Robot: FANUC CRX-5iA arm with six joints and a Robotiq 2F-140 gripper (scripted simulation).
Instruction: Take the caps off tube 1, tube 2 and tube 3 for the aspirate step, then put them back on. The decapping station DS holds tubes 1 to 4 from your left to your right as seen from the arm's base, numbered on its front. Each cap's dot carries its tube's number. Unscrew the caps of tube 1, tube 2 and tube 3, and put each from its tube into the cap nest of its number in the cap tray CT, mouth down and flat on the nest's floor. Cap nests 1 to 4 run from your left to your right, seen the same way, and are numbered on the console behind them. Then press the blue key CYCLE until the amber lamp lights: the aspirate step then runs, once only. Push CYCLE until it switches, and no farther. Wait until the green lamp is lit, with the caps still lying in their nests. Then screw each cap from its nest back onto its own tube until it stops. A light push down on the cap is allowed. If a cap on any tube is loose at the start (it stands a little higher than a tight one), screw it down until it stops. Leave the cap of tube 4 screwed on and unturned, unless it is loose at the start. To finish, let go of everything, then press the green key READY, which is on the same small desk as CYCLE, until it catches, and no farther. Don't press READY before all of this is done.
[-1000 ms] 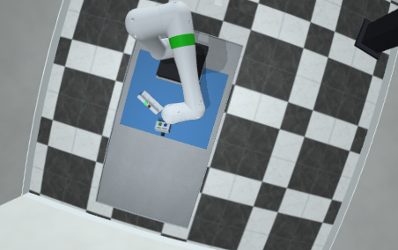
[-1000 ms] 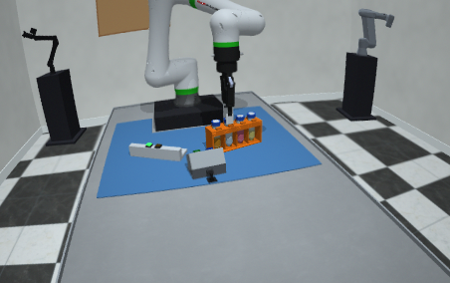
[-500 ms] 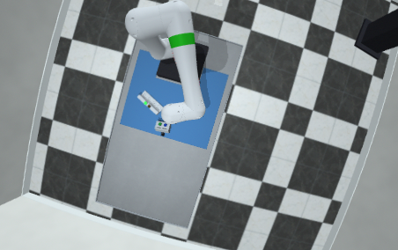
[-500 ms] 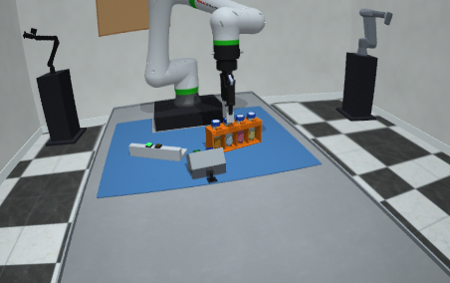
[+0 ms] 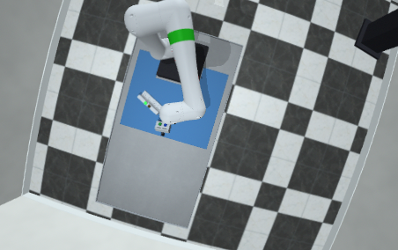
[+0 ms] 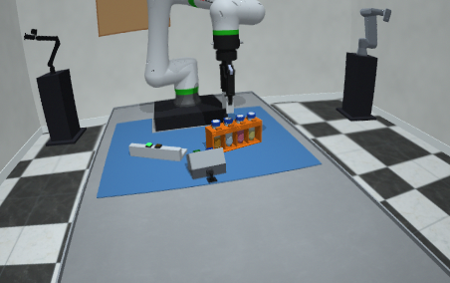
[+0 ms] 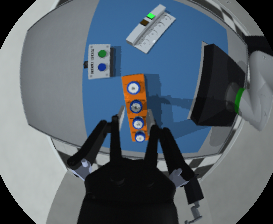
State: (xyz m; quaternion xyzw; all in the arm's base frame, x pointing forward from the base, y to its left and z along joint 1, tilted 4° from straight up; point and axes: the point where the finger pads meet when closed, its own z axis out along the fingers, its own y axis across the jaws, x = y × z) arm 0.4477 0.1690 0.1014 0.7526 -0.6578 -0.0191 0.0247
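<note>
Right now my hand is 14 cm short of the green key, 13 cm to the left of it and 12 cm above it. Round my hand: blue key 13 cm ahead, 8 cm to the right, 12 cm below; then small grey key desk 16 cm ahead, 10 cm to the right, 13 cm below.
</note>
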